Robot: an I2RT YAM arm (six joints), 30 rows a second.
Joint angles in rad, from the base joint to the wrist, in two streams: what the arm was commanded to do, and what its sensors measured. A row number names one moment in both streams.
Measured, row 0:
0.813, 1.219, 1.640, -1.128, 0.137, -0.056
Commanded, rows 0 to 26:
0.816, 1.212, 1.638, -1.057, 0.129, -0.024
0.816, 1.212, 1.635, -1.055, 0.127, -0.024
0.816, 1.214, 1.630, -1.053, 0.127, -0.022
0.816, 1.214, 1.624, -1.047, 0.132, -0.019
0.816, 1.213, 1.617, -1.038, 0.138, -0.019
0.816, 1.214, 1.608, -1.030, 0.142, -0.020
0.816, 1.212, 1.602, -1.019, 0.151, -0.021
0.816, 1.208, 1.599, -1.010, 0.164, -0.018
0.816, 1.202, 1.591, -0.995, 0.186, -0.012
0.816, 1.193, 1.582, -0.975, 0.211, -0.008
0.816, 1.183, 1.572, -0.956, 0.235, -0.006
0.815, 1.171, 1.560, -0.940, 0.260, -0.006
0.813, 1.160, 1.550, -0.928, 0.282, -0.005
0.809, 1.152, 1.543, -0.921, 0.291, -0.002
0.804, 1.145, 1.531, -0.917, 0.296, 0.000
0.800, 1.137, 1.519, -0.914, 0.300, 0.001
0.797, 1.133, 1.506, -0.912, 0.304, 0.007
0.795, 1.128, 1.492, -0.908, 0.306, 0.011
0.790, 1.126, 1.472, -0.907, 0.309, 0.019
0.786, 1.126, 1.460, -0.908, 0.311, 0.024
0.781, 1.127, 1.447, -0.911, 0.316, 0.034
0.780, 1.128, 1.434, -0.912, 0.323, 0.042
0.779, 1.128, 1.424, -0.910, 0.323, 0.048
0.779, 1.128, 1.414, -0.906, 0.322, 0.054
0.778, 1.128, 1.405, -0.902, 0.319, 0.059
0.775, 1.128, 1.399, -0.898, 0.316, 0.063
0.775, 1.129, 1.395, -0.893, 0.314, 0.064
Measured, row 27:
0.783, 1.132, 1.412, -0.929, 0.299, 0.030
